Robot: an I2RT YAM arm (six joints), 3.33 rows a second.
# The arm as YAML. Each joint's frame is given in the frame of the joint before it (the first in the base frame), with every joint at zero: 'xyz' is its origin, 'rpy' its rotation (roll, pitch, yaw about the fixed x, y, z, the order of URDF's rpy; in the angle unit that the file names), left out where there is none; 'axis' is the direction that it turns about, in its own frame. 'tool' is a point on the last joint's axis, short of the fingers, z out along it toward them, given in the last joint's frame.
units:
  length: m
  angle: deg
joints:
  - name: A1
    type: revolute
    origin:
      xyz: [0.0, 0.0, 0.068]
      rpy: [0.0, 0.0, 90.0]
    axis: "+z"
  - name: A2
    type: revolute
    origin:
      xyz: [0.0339, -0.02, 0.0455]
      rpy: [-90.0, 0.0, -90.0]
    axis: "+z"
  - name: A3
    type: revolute
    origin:
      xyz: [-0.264, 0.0, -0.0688]
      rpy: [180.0, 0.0, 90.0]
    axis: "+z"
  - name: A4
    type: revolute
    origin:
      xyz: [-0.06, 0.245, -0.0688]
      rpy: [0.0, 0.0, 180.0]
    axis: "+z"
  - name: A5
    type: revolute
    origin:
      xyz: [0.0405, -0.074, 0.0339]
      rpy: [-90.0, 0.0, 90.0]
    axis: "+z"
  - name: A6
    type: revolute
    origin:
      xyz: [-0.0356, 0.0, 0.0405]
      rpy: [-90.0, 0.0, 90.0]
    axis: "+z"
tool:
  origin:
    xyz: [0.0, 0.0, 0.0]
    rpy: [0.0, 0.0, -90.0]
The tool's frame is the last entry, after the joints.
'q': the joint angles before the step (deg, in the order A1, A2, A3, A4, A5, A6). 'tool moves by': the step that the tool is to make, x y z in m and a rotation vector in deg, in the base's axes. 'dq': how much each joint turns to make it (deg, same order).
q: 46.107 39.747 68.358 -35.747 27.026 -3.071
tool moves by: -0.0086 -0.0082 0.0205 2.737 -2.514 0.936
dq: -0.009 0.107 4.347 -0.524 -0.949 -0.001
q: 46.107 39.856 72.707 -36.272 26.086 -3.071
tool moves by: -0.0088 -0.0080 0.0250 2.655 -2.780 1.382
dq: 0.024 1.134 5.893 -0.824 -1.353 -0.219
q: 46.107 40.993 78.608 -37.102 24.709 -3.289
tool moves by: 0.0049 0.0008 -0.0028 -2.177 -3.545 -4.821
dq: -0.388 -0.634 -2.819 5.225 4.289 -4.724
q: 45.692 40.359 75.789 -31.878 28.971 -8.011
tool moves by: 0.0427 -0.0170 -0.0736 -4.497 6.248 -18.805
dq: -22.008 -3.655 -17.906 6.665 -3.167 -0.174
